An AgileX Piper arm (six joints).
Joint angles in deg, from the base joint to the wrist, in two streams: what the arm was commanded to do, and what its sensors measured. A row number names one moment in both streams.
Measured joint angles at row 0: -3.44 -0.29 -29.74 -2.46 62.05 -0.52
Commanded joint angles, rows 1 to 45: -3.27 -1.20 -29.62 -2.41 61.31 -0.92; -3.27 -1.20 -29.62 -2.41 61.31 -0.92; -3.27 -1.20 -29.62 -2.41 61.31 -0.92; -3.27 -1.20 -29.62 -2.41 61.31 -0.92; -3.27 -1.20 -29.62 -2.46 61.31 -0.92; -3.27 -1.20 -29.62 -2.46 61.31 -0.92; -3.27 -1.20 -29.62 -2.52 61.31 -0.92; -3.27 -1.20 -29.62 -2.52 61.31 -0.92; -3.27 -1.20 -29.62 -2.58 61.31 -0.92; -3.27 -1.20 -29.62 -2.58 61.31 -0.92; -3.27 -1.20 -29.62 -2.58 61.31 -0.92; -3.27 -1.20 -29.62 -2.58 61.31 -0.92; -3.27 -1.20 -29.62 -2.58 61.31 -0.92; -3.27 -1.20 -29.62 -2.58 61.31 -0.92; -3.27 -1.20 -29.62 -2.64 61.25 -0.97; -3.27 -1.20 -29.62 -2.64 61.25 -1.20; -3.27 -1.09 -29.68 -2.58 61.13 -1.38; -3.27 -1.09 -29.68 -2.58 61.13 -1.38; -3.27 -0.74 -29.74 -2.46 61.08 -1.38; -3.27 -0.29 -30.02 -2.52 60.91 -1.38; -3.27 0.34 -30.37 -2.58 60.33 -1.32; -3.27 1.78 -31.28 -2.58 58.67 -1.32; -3.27 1.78 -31.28 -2.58 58.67 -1.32; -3.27 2.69 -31.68 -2.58 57.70 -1.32; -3.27 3.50 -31.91 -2.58 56.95 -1.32; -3.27 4.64 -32.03 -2.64 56.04 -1.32; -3.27 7.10 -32.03 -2.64 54.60 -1.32; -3.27 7.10 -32.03 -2.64 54.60 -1.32; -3.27 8.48 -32.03 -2.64 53.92 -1.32; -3.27 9.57 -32.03 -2.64 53.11 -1.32; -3.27 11.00 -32.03 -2.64 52.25 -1.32; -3.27 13.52 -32.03 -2.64 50.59 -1.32; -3.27 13.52 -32.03 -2.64 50.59 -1.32; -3.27 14.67 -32.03 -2.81 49.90 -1.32; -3.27 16.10 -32.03 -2.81 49.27 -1.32; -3.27 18.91 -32.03 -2.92 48.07 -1.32; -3.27 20.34 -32.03 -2.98 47.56 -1.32; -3.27 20.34 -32.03 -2.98 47.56 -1.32; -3.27 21.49 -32.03 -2.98 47.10 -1.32; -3.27 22.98 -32.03 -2.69 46.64 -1.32; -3.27 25.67 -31.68 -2.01 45.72 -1.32; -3.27 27.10 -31.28 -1.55 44.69 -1.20; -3.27 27.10 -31.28 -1.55 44.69 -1.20; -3.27 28.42 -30.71 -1.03 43.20 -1.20; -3.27 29.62 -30.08 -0.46 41.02 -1.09
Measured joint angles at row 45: -3.44 26.59 -31.40 -1.66 45.89 -0.80
